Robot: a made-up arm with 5 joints.
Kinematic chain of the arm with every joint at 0, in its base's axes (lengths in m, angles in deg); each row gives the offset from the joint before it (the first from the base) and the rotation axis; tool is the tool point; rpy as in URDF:
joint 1: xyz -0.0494 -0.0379 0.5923 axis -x
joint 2: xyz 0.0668 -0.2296 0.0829 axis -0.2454 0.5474 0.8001
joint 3: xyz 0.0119 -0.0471 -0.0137 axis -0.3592 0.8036 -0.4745
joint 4: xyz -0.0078 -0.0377 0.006 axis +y
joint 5: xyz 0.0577 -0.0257 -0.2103 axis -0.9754 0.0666 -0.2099
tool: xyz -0.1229 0.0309 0.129 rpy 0 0 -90
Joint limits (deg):
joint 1: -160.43..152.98
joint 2: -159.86..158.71
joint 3: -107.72..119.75
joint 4: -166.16..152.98
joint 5: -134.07..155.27
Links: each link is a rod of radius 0.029 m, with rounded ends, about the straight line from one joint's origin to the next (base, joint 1, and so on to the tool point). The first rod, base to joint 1, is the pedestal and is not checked.
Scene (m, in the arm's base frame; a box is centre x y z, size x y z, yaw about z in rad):
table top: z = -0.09
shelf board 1: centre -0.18 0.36 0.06 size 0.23 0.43 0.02 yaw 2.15
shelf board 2: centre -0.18 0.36 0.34 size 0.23 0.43 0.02 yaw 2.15
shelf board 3: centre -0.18 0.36 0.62 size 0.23 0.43 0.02 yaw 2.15
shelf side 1: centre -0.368 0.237 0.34 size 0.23 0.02 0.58 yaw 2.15
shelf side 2: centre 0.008 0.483 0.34 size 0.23 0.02 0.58 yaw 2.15
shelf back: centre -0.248 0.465 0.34 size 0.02 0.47 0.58 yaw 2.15
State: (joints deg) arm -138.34 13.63 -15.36 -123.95 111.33
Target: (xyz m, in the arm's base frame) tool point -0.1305 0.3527 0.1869
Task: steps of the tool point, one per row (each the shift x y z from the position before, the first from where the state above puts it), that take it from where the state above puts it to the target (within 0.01 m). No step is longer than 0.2 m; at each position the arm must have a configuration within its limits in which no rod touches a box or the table.
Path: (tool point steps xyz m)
1: 0.0660 0.0496 0.0844
2: 0.0216 0.0980 0.0415
3: -0.0291 0.1072 -0.0167
4: -0.0765 0.0750 -0.0665
5: -0.1116 0.0134 -0.0883
6: -0.1276 -0.0561 -0.0719
7: -0.0429 0.0680 -0.0060
8: -0.0395 0.0578 0.0009
9: -0.0311 0.0477 0.0051

